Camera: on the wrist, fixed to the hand. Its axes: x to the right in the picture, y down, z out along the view.
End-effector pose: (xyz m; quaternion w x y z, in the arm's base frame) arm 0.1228 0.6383 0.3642 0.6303 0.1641 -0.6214 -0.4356
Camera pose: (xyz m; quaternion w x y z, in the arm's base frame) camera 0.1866 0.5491 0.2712 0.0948 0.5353 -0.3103 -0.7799
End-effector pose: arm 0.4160 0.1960 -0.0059 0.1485 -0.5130 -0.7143 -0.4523
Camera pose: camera 0.3053 0.1046 0.0018 0.2667 -0.1556 0.8534 0.4198
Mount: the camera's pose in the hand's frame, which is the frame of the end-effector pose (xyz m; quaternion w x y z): -0.0020 -0.0981 -0.1051 0.6801 -0.0276 -0.0315 -0.7320
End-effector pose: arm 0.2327 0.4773 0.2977 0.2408 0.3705 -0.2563 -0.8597
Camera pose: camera 0.2919 0.5248 0.1756 0.4633 -0.4058 -0.1130 0.7796
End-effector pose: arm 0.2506 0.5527 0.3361 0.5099 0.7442 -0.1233 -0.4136
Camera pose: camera 0.3039 0.6671 0.2671 0.0607 0.5692 0.4562 -0.6813
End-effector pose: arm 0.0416 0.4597 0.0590 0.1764 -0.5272 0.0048 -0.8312
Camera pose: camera -0.0782 0.5336 0.0296 0.5028 0.3931 0.3652 0.6777
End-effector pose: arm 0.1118 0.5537 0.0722 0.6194 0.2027 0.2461 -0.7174
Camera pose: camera 0.0137 0.6297 -0.0003 0.0905 0.0820 -0.3160 0.9409
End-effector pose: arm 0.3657 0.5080 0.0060 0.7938 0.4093 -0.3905 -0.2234
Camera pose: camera 0.4454 0.5039 -0.1136 0.3753 0.5352 0.0152 -0.7566
